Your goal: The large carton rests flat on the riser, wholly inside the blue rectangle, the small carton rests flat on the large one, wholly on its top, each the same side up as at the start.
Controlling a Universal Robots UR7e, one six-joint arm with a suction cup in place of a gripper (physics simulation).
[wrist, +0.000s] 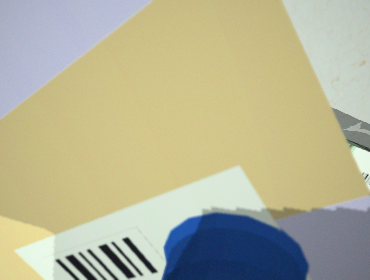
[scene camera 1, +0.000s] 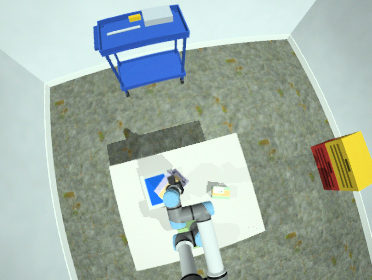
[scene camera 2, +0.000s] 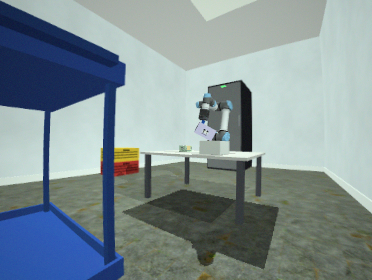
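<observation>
The large carton (scene camera 1: 161, 184) (scene camera 2: 205, 131) (wrist: 50, 45) is lilac with a wide tan band and a white barcode label. It hangs tilted in the air from my suction gripper (scene camera 2: 203, 122) (wrist: 235, 250), whose blue cup is against its labelled face. In scene camera 1 it partly covers the blue rectangle (scene camera 1: 152, 189) on the riser (scene camera 1: 144, 189) (scene camera 2: 214, 147); scene camera 2 shows it above the riser, apart from it. The small carton (scene camera 1: 220, 192) (scene camera 2: 185, 148) (wrist: 362, 162), green and tan with a white label, stands on the table. The arm's wrist hides the cup in scene camera 1.
The white table (scene camera 1: 125, 220) carries the riser, small carton and a green item (scene camera 1: 185, 227) partly under the arm. A blue trolley (scene camera 1: 145, 43) (scene camera 2: 109, 175), red and yellow crates (scene camera 1: 350, 162) (scene camera 2: 120, 160) and a dark cabinet (scene camera 2: 245, 120) stand around it.
</observation>
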